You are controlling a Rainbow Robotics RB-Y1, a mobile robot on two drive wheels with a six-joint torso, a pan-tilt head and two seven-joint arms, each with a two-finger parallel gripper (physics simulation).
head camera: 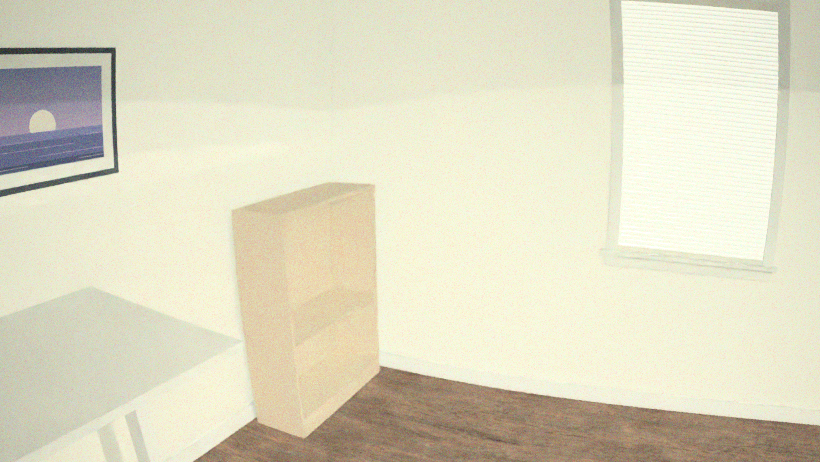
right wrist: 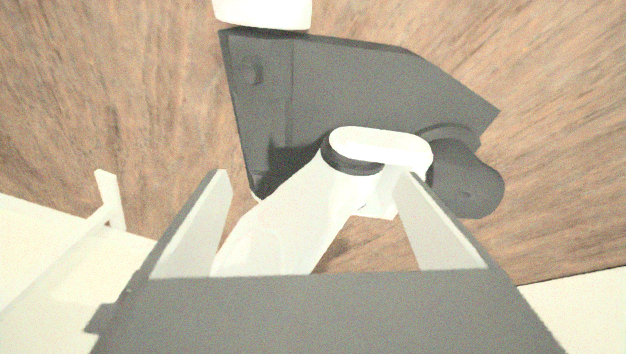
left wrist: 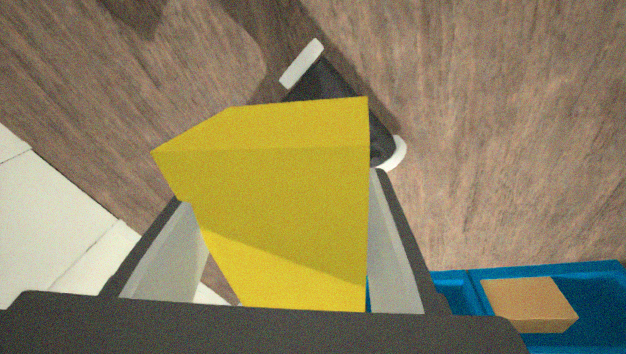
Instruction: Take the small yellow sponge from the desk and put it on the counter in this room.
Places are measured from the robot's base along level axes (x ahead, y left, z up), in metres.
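Where they show: left gripper, fingertip midpoint: (left wrist: pixel 294 177); right gripper, fingertip midpoint: (right wrist: pixel 315 181).
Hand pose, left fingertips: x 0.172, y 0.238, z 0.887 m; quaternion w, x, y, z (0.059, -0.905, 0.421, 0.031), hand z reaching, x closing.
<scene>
After its pixels a point has its place.
The small yellow sponge (left wrist: pixel 285 230) @[y 0.240, x 0.180, z 0.923 m] is held between the fingers of my left gripper (left wrist: pixel 294 177) @[y 0.238, x 0.172, z 0.887 m], which is shut on it, in the left wrist view. The sponge is above the floor and hides part of the robot's dark base. My right gripper (right wrist: pixel 315 181) @[y -0.204, x -0.152, z 0.536 m] is open with nothing between its fingertips, above the robot's own white arm or leg parts and base. A table with a pale grey top (head camera: pixel 91 367) @[y 0.704, x 0.833, z 0.950 m] stands at the left of the head view; I cannot tell whether it is the desk or the counter. Neither gripper shows in the head view.
A light wooden bookcase (head camera: pixel 263 315) @[y 0.571, x 2.036, z 0.610 m] stands right of the table, against the wall. Wood floor (head camera: pixel 487 424) @[y -0.428, x 2.089, z 0.001 m] runs along the wall below a window (head camera: pixel 697 132) @[y -1.364, x 2.051, z 1.419 m]. In the left wrist view, a blue shelf unit (left wrist: pixel 550 268) @[y -1.885, x 0.318, z 0.033 m] with a cardboard box (left wrist: pixel 525 300) @[y -1.791, x 0.083, z 0.235 m] is at the lower right.
</scene>
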